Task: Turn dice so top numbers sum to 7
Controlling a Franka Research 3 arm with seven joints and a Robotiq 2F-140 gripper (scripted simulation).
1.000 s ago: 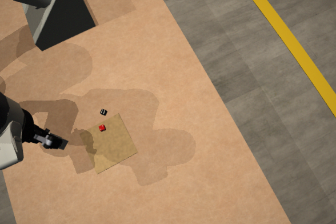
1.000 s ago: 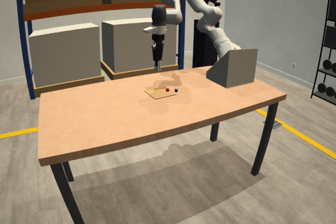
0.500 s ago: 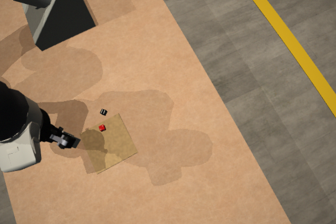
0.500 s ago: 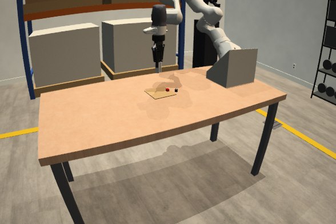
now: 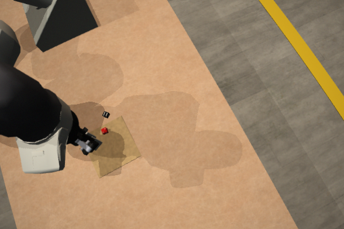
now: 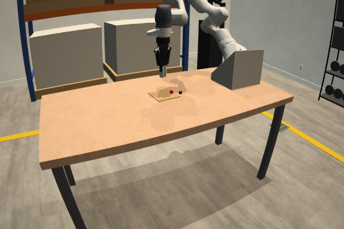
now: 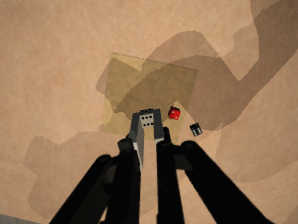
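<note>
The tan mat is 140 mm below my hand and 20 mm to the left of it. The rest, counted from my hand: black die 130 mm below, 90 mm behind, 50 mm to the left; then red die 130 mm below, 50 mm behind, 20 mm to the left; then white die 30 mm below, 10 mm to the right.
</note>
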